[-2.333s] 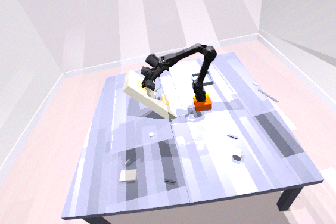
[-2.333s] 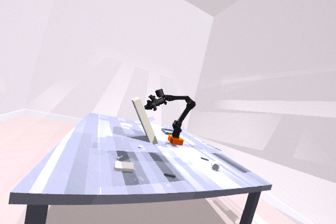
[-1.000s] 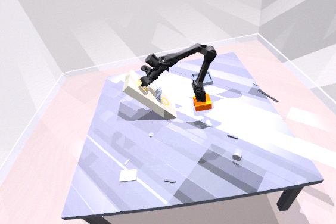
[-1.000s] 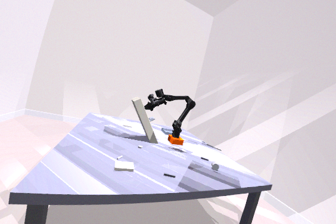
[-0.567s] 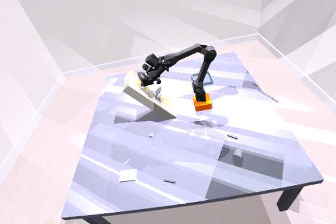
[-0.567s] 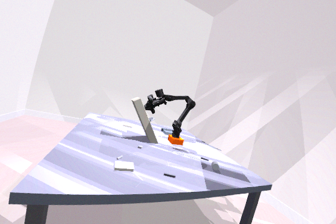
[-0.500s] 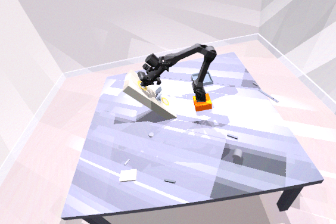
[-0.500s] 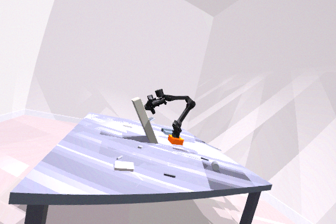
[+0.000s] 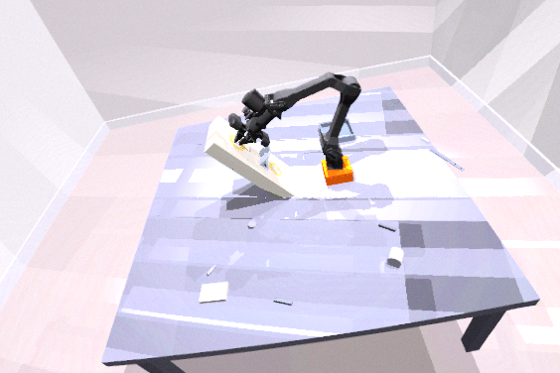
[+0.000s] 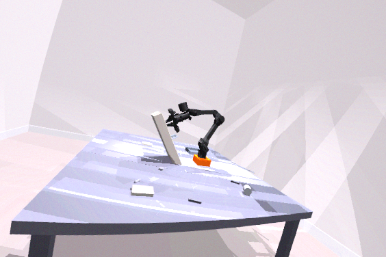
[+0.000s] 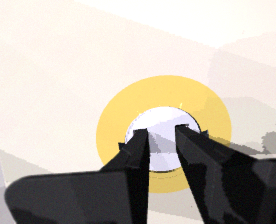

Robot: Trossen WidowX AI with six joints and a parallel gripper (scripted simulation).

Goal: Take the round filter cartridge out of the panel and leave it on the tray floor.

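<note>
Right now the cream service panel is 80 mm below my gripper tip, 40 mm behind it and 10 mm to the right of it. From my gripper tip the other things lie so: white round filter cartridge (10 mm below, 10 mm ahead); then tray (370 mm behind, 360 mm to the right, 240 mm below).
</note>
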